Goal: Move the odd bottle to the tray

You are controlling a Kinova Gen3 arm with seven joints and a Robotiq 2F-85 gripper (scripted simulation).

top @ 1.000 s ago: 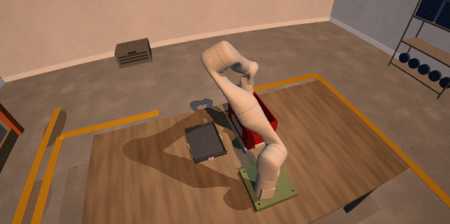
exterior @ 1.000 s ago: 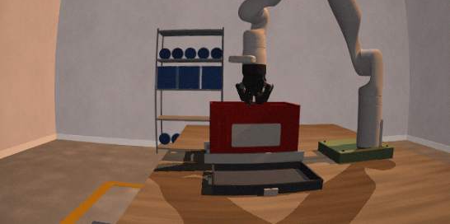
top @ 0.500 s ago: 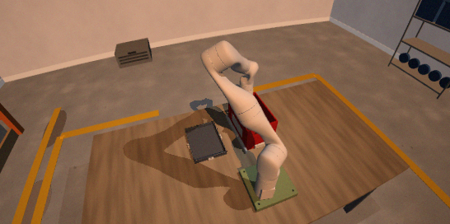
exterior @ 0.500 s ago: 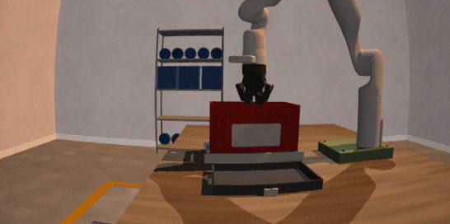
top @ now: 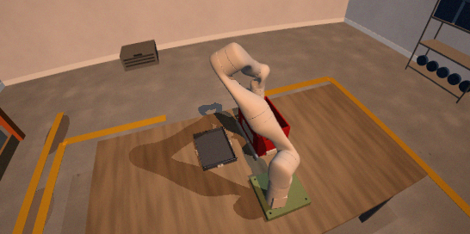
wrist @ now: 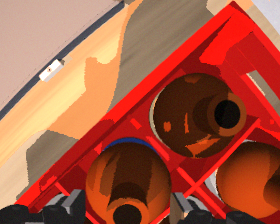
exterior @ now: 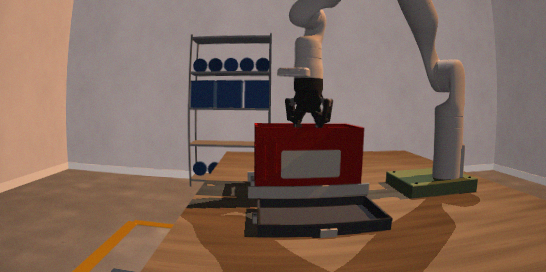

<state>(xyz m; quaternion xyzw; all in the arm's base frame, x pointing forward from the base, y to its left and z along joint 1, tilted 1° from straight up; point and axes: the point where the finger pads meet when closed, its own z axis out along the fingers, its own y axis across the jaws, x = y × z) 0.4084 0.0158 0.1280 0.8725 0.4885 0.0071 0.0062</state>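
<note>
The red crate is 1 cm ahead of my hand, 4 cm to the right of it and 7 cm below it. Round my hand: dark tray 5 cm behind, 25 cm to the left, 14 cm below.
</note>
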